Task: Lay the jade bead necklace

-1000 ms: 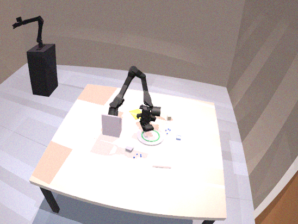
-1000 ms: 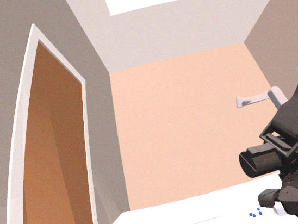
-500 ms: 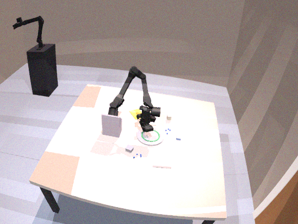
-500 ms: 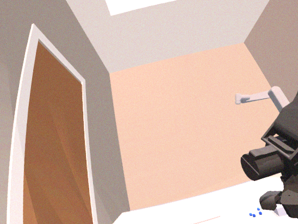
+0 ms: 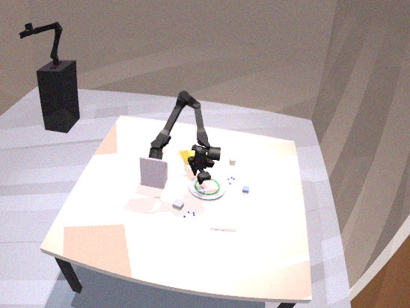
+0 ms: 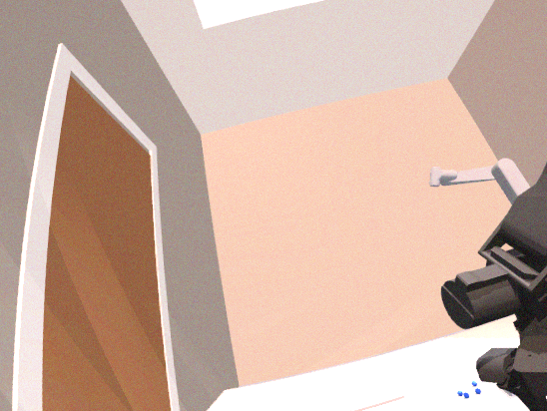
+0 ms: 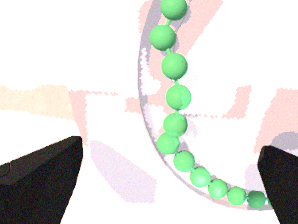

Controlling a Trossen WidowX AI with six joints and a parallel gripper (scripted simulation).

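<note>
Now: gripper tip 60 mm short of the round white bead board, 30 mm to the left of it and 10 mm above it. Round my gripper tip: yellow sheet (90 mm behind, 220 mm to the left, 20 mm below); then blue block (270 mm ahead, 10 mm to the right, 10 mm below); then cream block (180 mm ahead, 220 mm to the left).
</note>
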